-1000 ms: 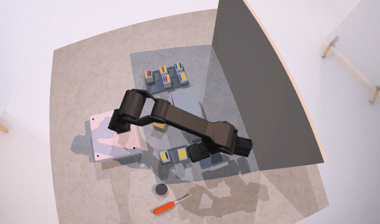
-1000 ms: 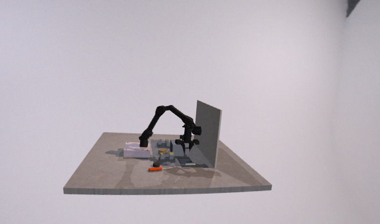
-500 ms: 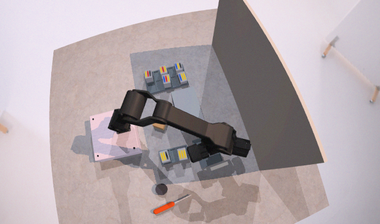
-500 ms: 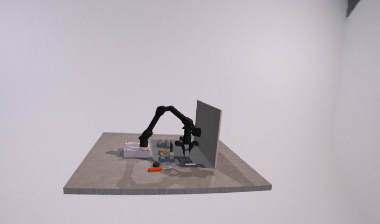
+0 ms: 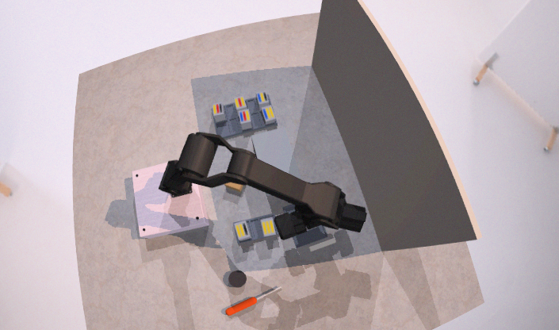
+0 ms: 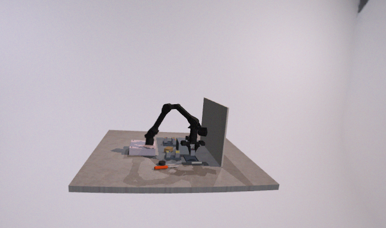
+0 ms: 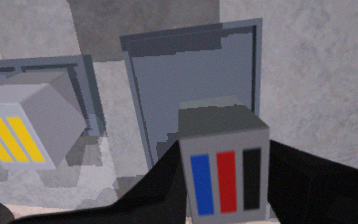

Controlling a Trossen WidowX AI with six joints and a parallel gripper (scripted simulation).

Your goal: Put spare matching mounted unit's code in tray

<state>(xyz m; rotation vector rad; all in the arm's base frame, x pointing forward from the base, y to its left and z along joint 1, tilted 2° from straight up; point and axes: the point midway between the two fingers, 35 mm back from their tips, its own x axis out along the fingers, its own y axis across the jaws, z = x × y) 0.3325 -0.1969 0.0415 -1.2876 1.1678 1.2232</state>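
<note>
The grey tray is 5 cm below my gripper tip. The rest, counted from my gripper tip: rack (15 cm behind, 4 cm below, 2 cm to the left); grey spare (2 cm above); mounted unit (20 cm to the left, 4 cm behind).
</note>
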